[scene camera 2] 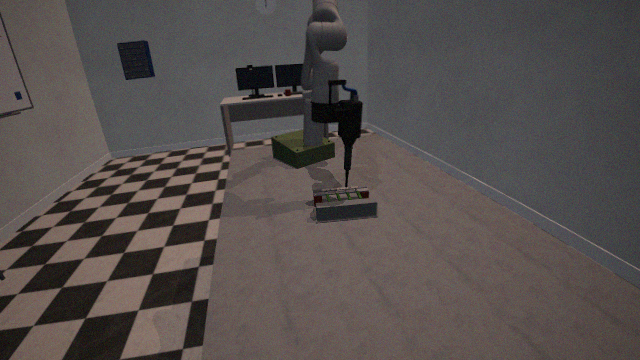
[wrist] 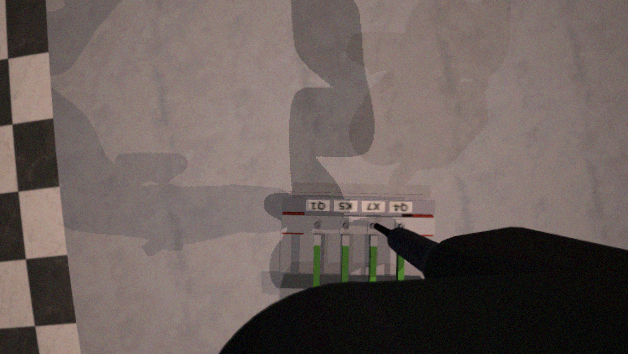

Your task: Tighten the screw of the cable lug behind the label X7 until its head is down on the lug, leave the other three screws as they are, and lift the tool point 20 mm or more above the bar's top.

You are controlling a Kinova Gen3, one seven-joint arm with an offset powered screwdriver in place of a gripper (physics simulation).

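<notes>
The black screwdriver points down at the bar and has no fingers. In the wrist view its tip overlaps the screw behind the label X7; contact and the screw's height cannot be told. The bar carries upside-down labels Q1, K5 and Q4. The Q1 screw and K5 screw show clearly. The Q4 screw lies close beside the tool's nose. A green cable runs from the X7 lug.
A grey front wall stands before the bar. The arm's green base is behind it. A desk with two monitors stands at the back. The tool's dark body hides the lower part of the wrist view.
</notes>
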